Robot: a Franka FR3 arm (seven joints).
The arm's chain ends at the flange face. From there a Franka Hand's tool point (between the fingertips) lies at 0.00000 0.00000 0.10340 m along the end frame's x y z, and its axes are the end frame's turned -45 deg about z.
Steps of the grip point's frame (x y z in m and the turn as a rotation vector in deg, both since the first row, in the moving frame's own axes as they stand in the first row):
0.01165, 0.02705, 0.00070, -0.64, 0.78, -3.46
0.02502, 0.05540, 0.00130, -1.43, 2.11, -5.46
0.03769, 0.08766, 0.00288, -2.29, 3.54, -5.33
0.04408, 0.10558, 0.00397, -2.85, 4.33, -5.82
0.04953, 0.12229, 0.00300, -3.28, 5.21, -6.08
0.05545, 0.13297, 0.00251, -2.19, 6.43, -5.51
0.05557, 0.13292, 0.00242, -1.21, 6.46, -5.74
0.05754, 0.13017, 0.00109, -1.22, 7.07, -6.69
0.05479, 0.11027, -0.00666, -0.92, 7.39, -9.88
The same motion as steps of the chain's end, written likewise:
0.02556, 0.01112, 0.00072, 0.10, 1.00, -3.46
0.05240, 0.02256, 0.00140, 0.48, 2.50, -5.46
0.08129, 0.03727, 0.00316, 0.88, 4.12, -5.33
0.09679, 0.04583, 0.00439, 1.05, 5.08, -5.82
0.11083, 0.05448, 0.00360, 1.36, 6.00, -6.08
0.12254, 0.06073, 0.00324, 3.00, 6.10, -5.51
0.12387, 0.06186, 0.00310, 3.71, 5.42, -5.74
0.12264, 0.05940, 0.00190, 4.14, 5.86, -6.69
0.10690, 0.04833, -0.00579, 4.57, 5.88, -9.88

